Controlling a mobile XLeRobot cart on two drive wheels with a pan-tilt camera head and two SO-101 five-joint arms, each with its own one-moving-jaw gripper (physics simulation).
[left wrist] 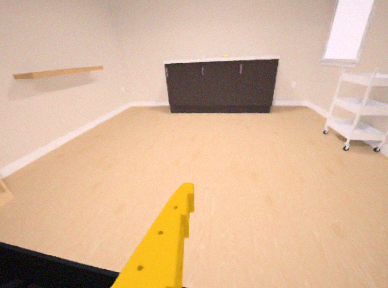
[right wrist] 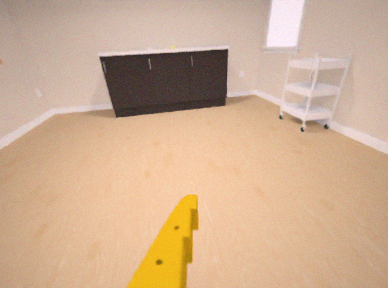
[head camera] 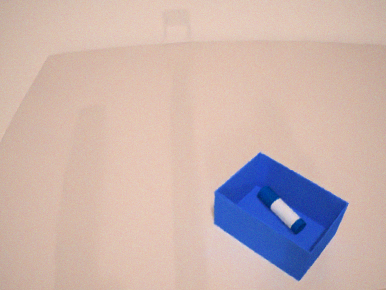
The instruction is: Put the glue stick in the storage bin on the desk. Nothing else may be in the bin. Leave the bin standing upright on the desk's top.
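Places are measured from the left arm's base along level axes (x ahead, y right, z down), in metres.
Pixels of known places: left hand, tool point: [left wrist: 193, 193]; right hand, tool point: [right wrist: 197, 207].
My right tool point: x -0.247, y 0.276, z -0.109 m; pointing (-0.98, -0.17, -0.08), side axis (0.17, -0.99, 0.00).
Note:
Behind a point stands the place of what it marks.
The blue storage bin [head camera: 255, 226] @(x 0.332, y 0.222, z -0.003 m) stands upright on the pale desk top [head camera: 125, 150] @(x 0.549, y 0.009, z 0.055 m), at the lower right of the head view. The glue stick [head camera: 285, 212] @(x 0.379, y 0.275, z 0.031 m), white with dark blue ends, lies on its side on the bin's floor. My left gripper [left wrist: 192, 192] shows one notched jaw in the left wrist view, so it is fully open, with nothing at it. My right gripper [right wrist: 197, 202] likewise shows one notched jaw in the right wrist view and is open and empty. Neither gripper shows in the head view, and neither wrist view shows the bin.
Both wrist views look out over the wooden floor [left wrist: 240, 165] @(x -1.547, y -0.105, z 0.775 m) [right wrist: 240, 165] @(x -1.462, y -0.279, z 0.775 m). Far off are a dark cabinet [left wrist: 220, 87] @(x -3.123, y 0.173, z 0.311 m) [right wrist: 170, 82] @(x -3.122, y 0.201, z 0.307 m) and a white three-tier trolley [left wrist: 357, 106] @(x -2.000, y -1.201, z 0.314 m) [right wrist: 312, 90] @(x -1.938, y -1.202, z 0.309 m). A wooden wall shelf [left wrist: 60, 73] @(x -1.892, y 1.942, z -0.088 m) is at the left in the left wrist view.

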